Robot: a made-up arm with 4 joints.
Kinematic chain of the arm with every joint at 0, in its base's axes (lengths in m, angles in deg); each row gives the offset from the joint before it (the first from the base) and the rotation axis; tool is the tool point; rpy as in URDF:
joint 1: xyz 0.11 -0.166 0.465 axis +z
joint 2: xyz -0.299 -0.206 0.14 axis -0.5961 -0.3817 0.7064
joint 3: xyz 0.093 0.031 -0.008 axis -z
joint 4: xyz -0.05 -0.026 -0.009 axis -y
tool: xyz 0.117 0.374 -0.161 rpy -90 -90 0
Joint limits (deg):
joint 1: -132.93..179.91
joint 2: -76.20..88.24
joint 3: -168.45..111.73
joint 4: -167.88..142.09
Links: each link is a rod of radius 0.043 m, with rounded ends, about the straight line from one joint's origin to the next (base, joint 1, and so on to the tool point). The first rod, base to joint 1, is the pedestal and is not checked.
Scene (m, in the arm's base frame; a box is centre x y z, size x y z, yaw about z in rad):
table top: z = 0
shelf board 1: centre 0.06 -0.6 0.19 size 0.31 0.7 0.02 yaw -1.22
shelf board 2: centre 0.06 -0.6 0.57 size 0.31 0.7 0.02 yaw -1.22
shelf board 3: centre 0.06 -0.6 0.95 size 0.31 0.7 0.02 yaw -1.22
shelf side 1: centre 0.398 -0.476 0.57 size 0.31 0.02 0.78 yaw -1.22
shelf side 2: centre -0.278 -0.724 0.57 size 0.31 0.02 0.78 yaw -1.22
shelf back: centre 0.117 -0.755 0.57 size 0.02 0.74 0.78 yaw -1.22
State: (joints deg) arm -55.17 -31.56 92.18 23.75
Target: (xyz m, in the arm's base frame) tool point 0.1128 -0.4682 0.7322
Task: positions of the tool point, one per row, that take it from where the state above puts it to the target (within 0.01 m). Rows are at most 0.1 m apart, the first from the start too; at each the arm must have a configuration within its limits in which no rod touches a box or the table.
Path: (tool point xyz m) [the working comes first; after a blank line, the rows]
Joints at the target: -22.45 19.06 103.93 73.40
Straight joint move there: touches shelf board 2.

1: -0.2154 -0.4086 0.4214
2: -0.2143 -0.3835 0.4967
3: -0.1917 -0.3525 0.5743
4: -0.1454 -0.3189 0.6475
5: -0.1573 -0.3636 0.6483
6: -0.1605 -0.4108 0.6557
7: -0.1544 -0.4593 0.6670
8: -0.0623 -0.4893 0.6904
9: 0.0295 -0.4916 0.7122
10: 0.1128 -0.4682 0.7322

